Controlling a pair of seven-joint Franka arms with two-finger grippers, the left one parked.
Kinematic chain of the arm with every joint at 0, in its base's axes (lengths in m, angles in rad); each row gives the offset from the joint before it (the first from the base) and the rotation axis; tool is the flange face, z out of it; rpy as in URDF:
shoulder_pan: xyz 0 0 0.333 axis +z
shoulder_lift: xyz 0 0 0 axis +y
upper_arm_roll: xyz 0 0 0.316 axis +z
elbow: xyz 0.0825 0 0 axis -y
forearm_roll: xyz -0.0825 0 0.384 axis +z
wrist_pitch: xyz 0 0 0 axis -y
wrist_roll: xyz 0.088 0 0 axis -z
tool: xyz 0 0 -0.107 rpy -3.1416 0 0
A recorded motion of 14 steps. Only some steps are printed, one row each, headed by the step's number.
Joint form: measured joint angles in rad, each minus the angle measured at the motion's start. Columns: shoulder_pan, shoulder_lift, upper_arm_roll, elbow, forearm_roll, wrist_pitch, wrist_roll.
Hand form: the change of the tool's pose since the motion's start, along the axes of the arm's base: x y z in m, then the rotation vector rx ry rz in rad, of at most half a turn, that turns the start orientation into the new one. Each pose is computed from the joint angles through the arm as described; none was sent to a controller.
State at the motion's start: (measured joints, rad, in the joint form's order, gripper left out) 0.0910 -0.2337 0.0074 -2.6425 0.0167 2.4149 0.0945
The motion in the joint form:
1: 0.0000 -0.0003 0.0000 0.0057 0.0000 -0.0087 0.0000
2: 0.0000 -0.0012 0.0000 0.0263 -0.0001 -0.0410 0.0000
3: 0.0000 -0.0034 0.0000 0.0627 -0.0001 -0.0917 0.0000
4: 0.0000 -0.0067 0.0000 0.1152 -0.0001 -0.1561 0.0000
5: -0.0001 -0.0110 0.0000 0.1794 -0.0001 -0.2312 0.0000
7: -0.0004 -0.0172 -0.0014 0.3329 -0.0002 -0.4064 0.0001
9: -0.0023 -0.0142 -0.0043 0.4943 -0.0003 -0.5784 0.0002
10: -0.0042 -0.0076 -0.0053 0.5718 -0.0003 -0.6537 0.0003
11: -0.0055 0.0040 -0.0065 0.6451 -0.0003 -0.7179 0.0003
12: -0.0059 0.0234 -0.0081 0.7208 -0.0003 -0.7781 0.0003
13: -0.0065 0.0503 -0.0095 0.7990 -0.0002 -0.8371 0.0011
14: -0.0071 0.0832 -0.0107 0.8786 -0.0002 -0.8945 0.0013
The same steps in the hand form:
1: 0.0010 0.0001 0.0017 -0.0002 0.0027 0.0001
2: 0.0043 0.0005 0.0077 -0.0009 0.0135 0.0005
3: 0.0106 0.0013 0.0193 -0.0015 0.0256 0.0011
4: 0.0196 0.0024 0.0375 -0.0017 0.0342 0.0019
5: 0.0296 0.0035 0.0609 -0.0016 0.0408 0.0027
7: 0.0477 0.0049 0.1184 -0.0013 0.0564 0.0034
9: 0.0594 0.0041 0.1782 -0.0007 0.0701 0.0013
10: 0.0635 0.0032 0.2056 -0.0005 0.0745 -0.0005
11: 0.0675 0.0025 0.2295 -0.0001 0.0770 -0.0019
12: 0.0725 0.0020 0.2511 0.0001 0.0810 -0.0029
13: 0.0785 0.0015 0.2700 -0.0001 0.0887 -0.0048
14: 0.0854 0.0012 0.2864 -0.0008 0.0993 -0.0058

